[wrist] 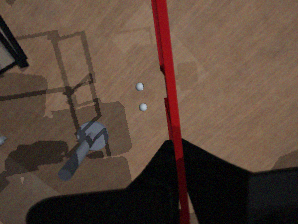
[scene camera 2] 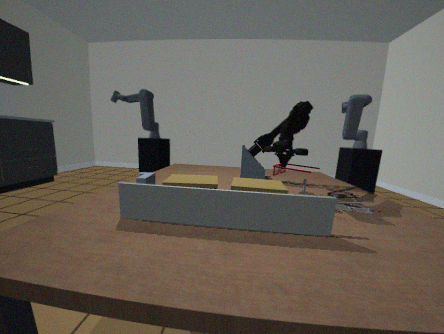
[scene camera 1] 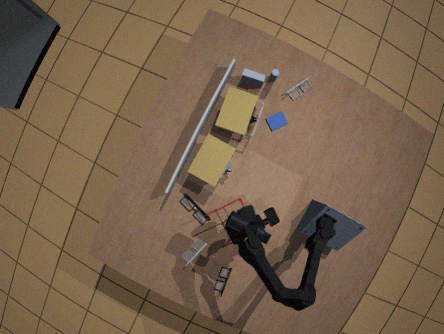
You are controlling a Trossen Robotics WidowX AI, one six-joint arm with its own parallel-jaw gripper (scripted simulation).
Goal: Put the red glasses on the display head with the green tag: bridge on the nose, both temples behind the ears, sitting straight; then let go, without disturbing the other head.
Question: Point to a small post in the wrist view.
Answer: At 92,135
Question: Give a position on a yellow-topped display head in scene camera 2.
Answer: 240,184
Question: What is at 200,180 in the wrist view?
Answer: My gripper.
